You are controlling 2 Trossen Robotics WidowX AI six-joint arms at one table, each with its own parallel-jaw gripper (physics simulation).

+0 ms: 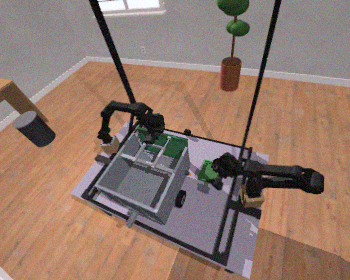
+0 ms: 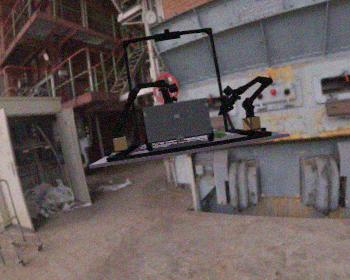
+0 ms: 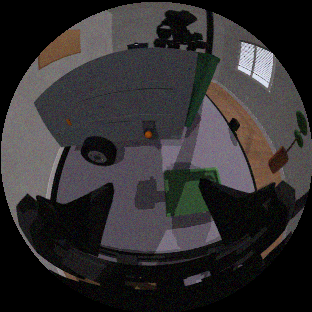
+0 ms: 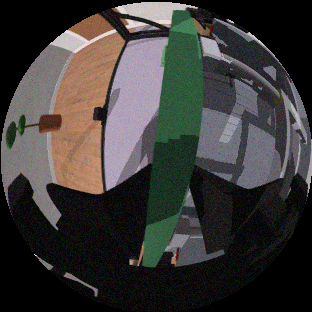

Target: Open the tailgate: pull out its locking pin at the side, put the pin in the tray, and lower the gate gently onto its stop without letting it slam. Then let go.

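Places are measured from the left arm's base along level axes (x ahead, y left, z up), in centimetres.
Pixels of known places: left gripper, fingertip midpoint: (image 1: 209, 174) (image 2: 219, 115) (image 3: 156, 185); right gripper, fingertip midpoint: (image 1: 159, 137); left arm's base, link origin: (image 1: 253, 192) (image 2: 250, 117); right arm's base, link origin: (image 1: 107, 140) (image 2: 118, 137) (image 4: 165, 253).
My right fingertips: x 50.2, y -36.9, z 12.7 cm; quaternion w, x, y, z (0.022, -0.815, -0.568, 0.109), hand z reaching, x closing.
Note:
Ahead of a thing's pixels: the offset from my right fingertips to its top centre. "*": to the spot under its first point.
The green tailgate (image 1: 176, 146) (image 3: 200, 90) (image 4: 175, 120) stands upright at the far end of the grey trailer (image 1: 102, 187) (image 2: 177, 122) (image 3: 125, 90). My right gripper (image 1: 151, 137) (image 4: 170, 168) is shut on the tailgate's top edge. An orange knob (image 3: 148, 134), which looks like the locking pin's head, sits at a small dark block low on the trailer's near side. The green tray @(dx -29.7, dy +15.6, dz -22.1 cm) (image 1: 207, 171) (image 3: 192, 192) lies beside the trailer. My left gripper (image 1: 214, 174) (image 3: 156, 185) is open and empty above the tray area, apart from the trailer. No pin can be made out in the tray.
The trailer's wheel @(dx -9.8, dy +34.2, dz -13.9 cm) (image 1: 181, 199) (image 3: 98, 150) stands in front of the knob along the same side. A hitch @(* dx +18.2, dy +44.1, dz -16.5 cm) (image 1: 132, 218) sticks out at the near end. Light crossbars @(* dx +1.3, dy +7.5, dz -14.5 cm) (image 1: 161, 159) span the trailer's open top near the tailgate. Black frame posts (image 1: 257, 90) rise around the table.

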